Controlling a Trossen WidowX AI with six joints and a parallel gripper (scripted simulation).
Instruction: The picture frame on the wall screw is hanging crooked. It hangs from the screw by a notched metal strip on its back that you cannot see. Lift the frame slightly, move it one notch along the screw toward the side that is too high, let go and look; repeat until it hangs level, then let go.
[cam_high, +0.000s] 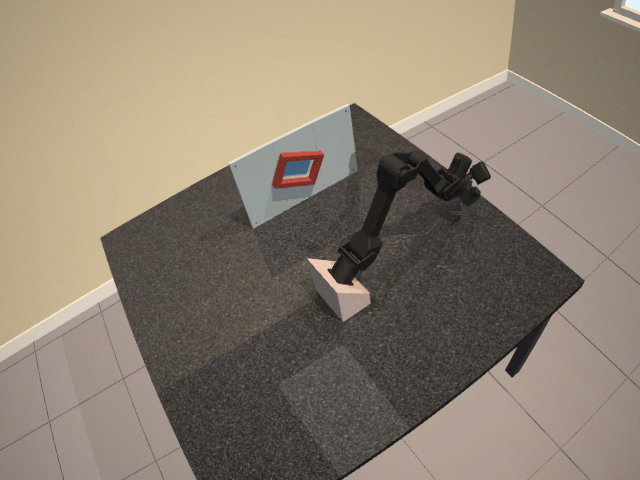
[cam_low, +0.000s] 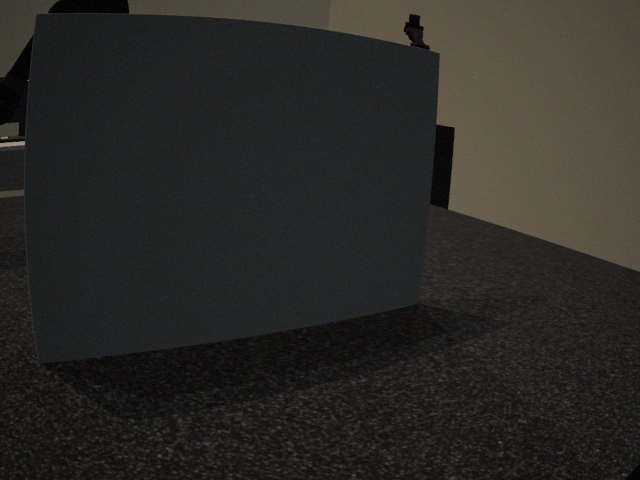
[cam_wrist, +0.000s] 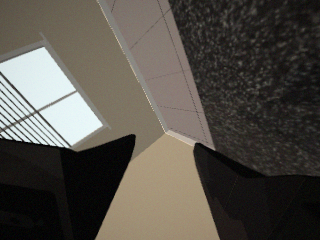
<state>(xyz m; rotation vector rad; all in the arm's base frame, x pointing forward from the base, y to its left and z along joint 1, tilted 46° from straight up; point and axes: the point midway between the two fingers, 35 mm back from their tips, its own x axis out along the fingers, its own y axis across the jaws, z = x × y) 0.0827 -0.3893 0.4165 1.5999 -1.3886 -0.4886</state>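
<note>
Now: the picture frame 500 mm to the left of my gripper tip, 350 mm ahead of it and 70 mm above it. Round my gripper tip: grey wall panel 490 mm to the left, 360 mm ahead, 60 mm above.
</note>
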